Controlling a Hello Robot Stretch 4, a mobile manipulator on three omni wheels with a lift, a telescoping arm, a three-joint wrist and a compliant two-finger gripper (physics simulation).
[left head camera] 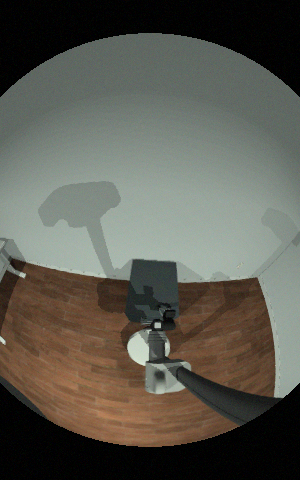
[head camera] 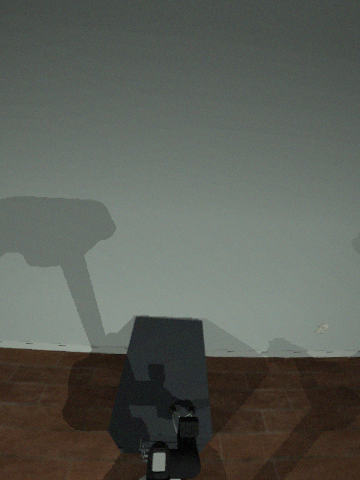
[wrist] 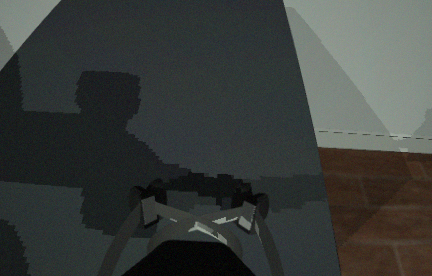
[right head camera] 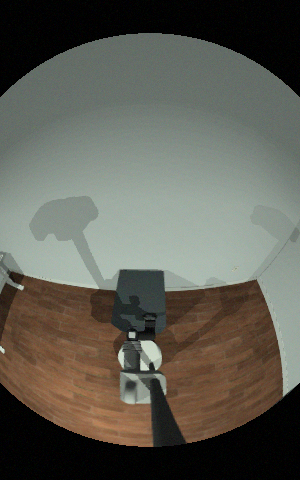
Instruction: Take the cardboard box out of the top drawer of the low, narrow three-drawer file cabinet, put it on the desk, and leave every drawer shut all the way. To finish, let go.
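Frame: origin at the robot's base, x down, y right, z back, level; centimetres.
Seen in the pictures: gripper, fingertip midpoint: (left head camera: 163, 305) (head camera: 181, 407) (wrist: 199, 197) (right head camera: 149, 315); robot's base, origin of the base link: (left head camera: 147, 345) (right head camera: 140, 355).
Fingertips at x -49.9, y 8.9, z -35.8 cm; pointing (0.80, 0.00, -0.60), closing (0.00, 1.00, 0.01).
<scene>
Offsets run from my fingertips to a thing's middle. "*": to the spot under its first point.
The low, narrow file cabinet {dz -17.9, dx +26.7, dy -7.8 cm} (head camera: 167, 340) (left head camera: 160, 272) (right head camera: 142, 281) (wrist: 210, 65) is dark blue-grey and stands against the wall, with its bare top in view. Part of its metal handles {* dz +8.5, dx +28.1, dy -16.1 cm} (head camera: 144, 447) shows at the front edge in the head view; the arm and wrist hide most of the front, so I cannot tell how the drawers stand. My gripper (head camera: 182, 409) (left head camera: 164, 309) (right head camera: 150, 317) (wrist: 199, 197) is open and empty, pointing down over the cabinet's top, toward its front right. The cardboard box does not show. No desk can be made out for certain.
Behind the cabinet is a pale wall (head camera: 200, 250) with an outlet {dz -46.2, dx +12.7, dy +105.9 cm} (head camera: 322, 328) at the right. White furniture with legs (left head camera: 19, 275) (right head camera: 15, 286) shows at the left edge. A side wall (left head camera: 285, 320) (right head camera: 287, 320) stands at the right. The robot's white base (left head camera: 137, 347) (right head camera: 127, 356) is close to the cabinet's front.
</scene>
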